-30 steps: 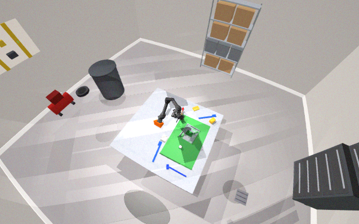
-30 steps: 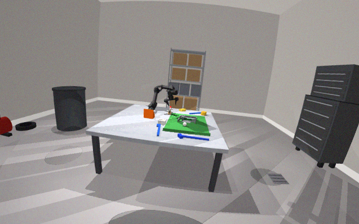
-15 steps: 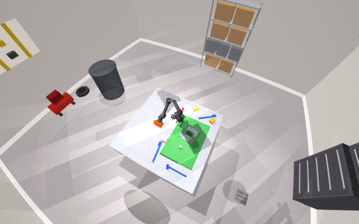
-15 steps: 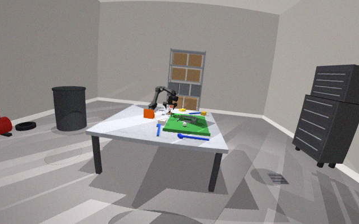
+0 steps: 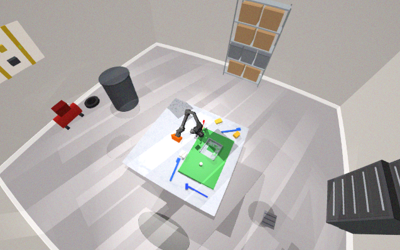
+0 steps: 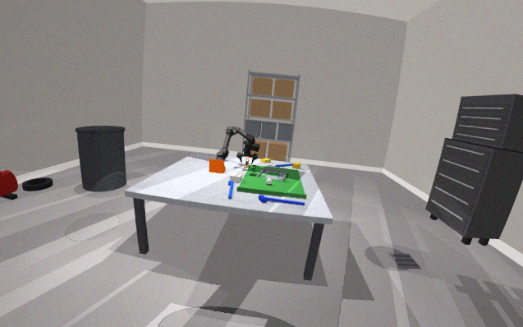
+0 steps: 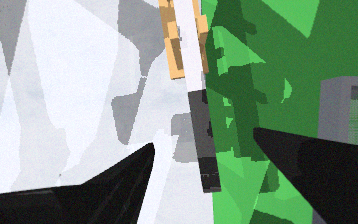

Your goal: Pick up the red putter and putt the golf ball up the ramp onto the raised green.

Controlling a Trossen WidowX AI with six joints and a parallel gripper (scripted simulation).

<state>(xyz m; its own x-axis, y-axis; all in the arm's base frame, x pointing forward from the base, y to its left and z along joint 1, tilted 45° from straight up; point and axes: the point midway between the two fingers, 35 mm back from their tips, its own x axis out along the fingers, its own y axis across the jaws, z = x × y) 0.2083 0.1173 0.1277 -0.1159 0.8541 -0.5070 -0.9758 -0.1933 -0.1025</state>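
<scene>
My gripper tip is now 1 cm short of the white cube, 33 cm to the left of it and 3 cm above it. From my gripper tip the other things lie so: red putter 3 cm behind, 11 cm to the left; white golf ball 26 cm ahead, 31 cm to the right, 3 cm below; wooden piece 3 cm behind, 13 cm to the left, 2 cm below.
</scene>
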